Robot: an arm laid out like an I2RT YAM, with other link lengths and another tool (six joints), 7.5 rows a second.
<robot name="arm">
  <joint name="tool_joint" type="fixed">
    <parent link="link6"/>
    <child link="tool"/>
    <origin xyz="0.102 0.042 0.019" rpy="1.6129 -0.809 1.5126"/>
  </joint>
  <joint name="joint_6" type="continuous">
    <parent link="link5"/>
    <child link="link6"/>
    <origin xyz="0.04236 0 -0.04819"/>
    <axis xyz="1 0 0"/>
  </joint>
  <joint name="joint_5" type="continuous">
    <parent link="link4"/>
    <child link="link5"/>
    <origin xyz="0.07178 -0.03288 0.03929"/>
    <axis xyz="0 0 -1"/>
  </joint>
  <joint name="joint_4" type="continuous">
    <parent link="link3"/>
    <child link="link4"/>
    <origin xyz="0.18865 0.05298 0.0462"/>
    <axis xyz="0 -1 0"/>
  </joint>
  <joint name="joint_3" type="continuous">
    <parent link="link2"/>
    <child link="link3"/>
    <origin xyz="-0.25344 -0.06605 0"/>
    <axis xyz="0 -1 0"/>
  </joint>
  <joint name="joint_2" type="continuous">
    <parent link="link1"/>
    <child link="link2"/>
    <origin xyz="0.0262 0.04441 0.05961"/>
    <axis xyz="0 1 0"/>
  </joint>
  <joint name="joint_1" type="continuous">
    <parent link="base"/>
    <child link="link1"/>
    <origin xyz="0 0 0.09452"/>
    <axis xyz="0 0 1"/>
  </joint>
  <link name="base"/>
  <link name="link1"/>
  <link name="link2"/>
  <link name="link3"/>
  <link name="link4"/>
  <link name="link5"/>
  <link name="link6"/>
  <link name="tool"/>
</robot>
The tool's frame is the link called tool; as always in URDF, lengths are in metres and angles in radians. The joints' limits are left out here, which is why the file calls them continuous.
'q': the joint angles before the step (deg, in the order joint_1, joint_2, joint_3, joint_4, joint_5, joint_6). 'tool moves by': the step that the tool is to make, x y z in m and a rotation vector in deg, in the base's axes. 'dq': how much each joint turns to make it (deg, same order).
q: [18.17, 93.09, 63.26, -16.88, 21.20, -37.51]
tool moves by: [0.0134, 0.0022, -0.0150, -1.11, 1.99, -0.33]
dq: [-0.13, 5.17, 2.82, 0.17, 0.46, -0.16]
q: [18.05, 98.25, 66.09, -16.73, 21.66, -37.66]
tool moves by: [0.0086, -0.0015, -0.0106, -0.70, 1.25, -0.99]
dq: [-0.38, 3.27, 1.73, 0.02, 0.61, 0.31]
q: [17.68, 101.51, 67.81, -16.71, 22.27, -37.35]
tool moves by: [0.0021, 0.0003, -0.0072, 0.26, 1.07, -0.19]
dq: [-0.25, 1.53, 0.43, 0.03, -0.48, 0.34]
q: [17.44, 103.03, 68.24, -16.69, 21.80, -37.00]
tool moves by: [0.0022, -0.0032, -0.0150, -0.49, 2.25, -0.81]
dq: [-0.55, 2.77, 0.54, -0.19, 0.00, 0.35]
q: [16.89, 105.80, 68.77, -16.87, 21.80, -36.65]
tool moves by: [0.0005, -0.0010, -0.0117, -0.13, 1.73, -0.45]
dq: [-0.24, 2.04, 0.24, -0.04, -0.19, 0.41]
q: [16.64, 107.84, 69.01, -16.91, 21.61, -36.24]
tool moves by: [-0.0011, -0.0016, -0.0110, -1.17, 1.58, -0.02]
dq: [0.06, 1.73, -0.01, 0.01, 0.60, -0.32]
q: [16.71, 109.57, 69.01, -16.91, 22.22, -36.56]
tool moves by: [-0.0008, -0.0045, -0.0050, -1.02, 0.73, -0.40]
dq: [-0.33, 0.63, -0.21, 0.00, 0.69, -0.38]
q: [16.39, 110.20, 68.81, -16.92, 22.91, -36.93]
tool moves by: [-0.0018, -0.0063, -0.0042, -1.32, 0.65, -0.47]
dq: [-0.44, 0.28, -0.55, 0.07, 0.94, -0.59]
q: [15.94, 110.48, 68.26, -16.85, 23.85, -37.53]
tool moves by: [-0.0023, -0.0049, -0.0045, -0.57, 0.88, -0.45]
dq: [-0.52, 0.33, -0.50, -0.08, 0.23, -0.24]
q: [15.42, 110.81, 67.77, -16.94, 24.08, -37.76]
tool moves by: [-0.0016, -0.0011, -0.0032, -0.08, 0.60, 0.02]
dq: [-0.16, 0.30, -0.30, 0.05, -0.16, -0.12]
